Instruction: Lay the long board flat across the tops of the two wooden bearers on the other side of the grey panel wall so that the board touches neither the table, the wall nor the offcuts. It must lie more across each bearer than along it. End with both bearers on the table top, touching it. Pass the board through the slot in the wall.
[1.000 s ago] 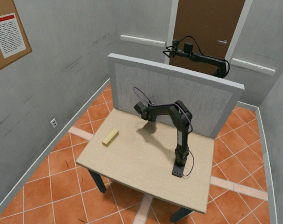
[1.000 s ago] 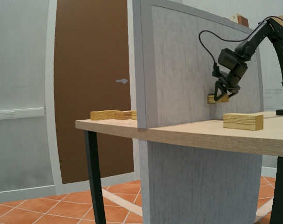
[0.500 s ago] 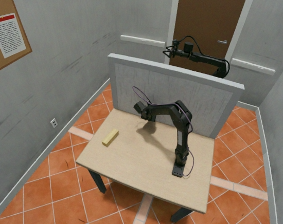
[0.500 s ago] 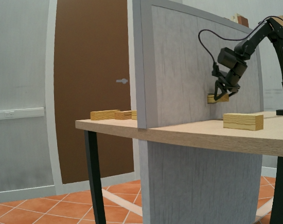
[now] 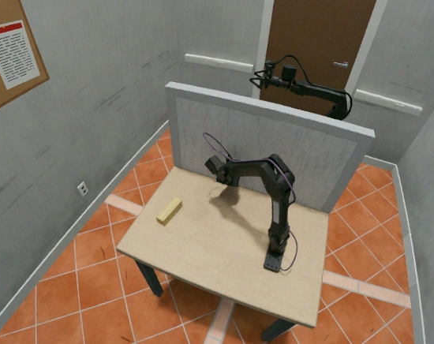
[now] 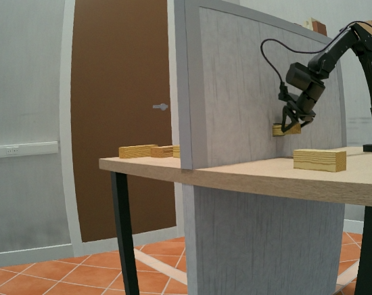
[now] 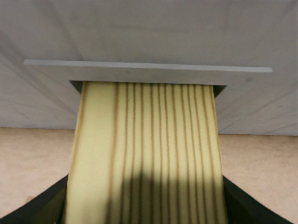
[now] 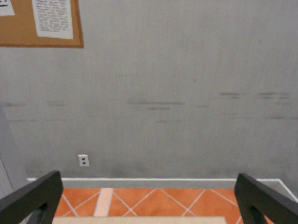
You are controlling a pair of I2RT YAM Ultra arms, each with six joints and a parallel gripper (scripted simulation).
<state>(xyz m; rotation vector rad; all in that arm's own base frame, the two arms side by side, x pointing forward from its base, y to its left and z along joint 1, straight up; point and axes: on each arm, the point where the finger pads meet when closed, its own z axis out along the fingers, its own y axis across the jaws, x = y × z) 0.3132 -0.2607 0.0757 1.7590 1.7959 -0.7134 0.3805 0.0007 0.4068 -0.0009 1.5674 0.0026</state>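
Right now my right hand is 37 cm above the long board, 29 cm to the right of it and 5 cm past it. From my right hand the other things lie so: wooden offcut (69 cm to the left, 43 cm below, 15 cm ahead).
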